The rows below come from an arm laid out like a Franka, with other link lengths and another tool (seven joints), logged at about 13 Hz.
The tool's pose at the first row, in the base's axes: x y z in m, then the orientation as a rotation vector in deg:
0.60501 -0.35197 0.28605 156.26 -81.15 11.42
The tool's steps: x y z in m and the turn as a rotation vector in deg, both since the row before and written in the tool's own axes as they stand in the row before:
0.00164 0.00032 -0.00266 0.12 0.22 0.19
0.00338 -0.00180 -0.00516 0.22 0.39 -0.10
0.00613 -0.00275 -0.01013 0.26 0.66 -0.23
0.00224 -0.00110 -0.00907 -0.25 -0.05 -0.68
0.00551 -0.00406 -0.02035 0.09 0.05 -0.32
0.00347 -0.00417 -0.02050 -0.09 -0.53 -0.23
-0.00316 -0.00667 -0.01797 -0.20 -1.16 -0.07
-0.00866 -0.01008 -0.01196 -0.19 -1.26 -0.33
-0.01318 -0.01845 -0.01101 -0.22 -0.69 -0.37
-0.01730 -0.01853 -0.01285 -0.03 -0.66 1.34
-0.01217 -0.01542 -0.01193 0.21 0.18 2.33
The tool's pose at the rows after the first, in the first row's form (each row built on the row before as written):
0.60545 -0.35318 0.28892 156.12 -81.39 11.82
0.60837 -0.35429 0.29453 156.17 -81.22 12.50
0.61311 -0.35646 0.30551 156.19 -80.81 13.57
0.61431 -0.35648 0.31484 156.45 -79.81 13.27
0.61868 -0.35589 0.33585 156.70 -79.37 13.39
0.62191 -0.35356 0.35668 157.03 -79.15 12.60
0.62365 -0.34490 0.37398 157.47 -79.27 10.89
0.62564 -0.33071 0.38468 158.12 -79.05 9.03
0.63180 -0.30815 0.39409 158.50 -78.62 7.91
0.63540 -0.28215 0.40500 157.89 -80.64 7.04
0.64019 -0.26239 0.41571 156.38 -83.90 7.52

